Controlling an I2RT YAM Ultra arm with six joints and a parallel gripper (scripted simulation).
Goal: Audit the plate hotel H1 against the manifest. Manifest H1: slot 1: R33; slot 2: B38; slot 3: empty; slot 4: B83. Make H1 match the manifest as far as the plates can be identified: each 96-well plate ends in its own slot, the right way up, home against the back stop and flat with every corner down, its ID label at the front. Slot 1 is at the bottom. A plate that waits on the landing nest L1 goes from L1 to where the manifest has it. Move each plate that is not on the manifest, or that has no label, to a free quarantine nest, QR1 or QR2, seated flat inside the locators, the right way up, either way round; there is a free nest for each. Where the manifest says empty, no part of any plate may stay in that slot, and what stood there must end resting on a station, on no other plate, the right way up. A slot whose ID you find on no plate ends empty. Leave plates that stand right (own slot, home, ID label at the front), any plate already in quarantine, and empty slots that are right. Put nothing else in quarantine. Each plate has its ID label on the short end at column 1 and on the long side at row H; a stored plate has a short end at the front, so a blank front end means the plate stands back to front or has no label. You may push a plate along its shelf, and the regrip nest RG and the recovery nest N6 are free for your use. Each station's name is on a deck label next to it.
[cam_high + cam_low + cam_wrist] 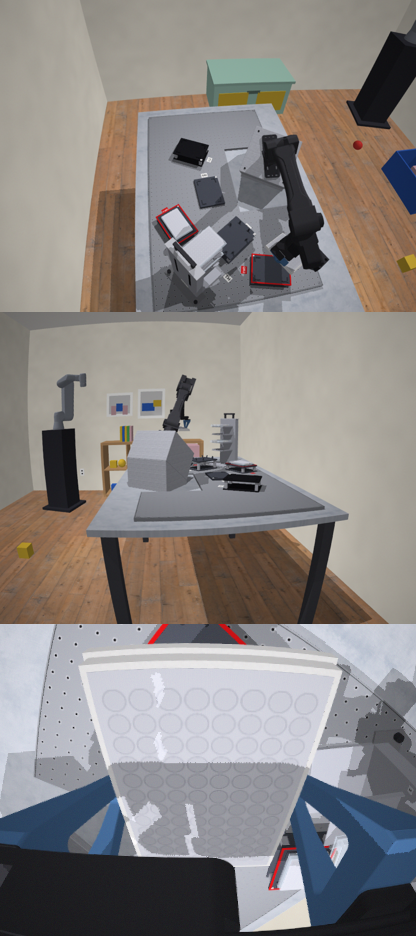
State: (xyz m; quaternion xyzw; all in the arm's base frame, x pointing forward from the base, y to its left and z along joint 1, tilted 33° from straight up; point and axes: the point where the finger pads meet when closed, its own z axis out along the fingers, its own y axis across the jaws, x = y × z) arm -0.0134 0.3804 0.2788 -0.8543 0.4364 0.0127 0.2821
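Right now the white 96-well plate is 10 mm above my hand. The rest, counted from my hand: H1 deck label (240 mm below, 170 mm ahead, 30 mm to the left); then regrip nest RG (190 mm below, 160 mm ahead, 120 mm to the right); then quarantine nest QR2 (210 mm below).
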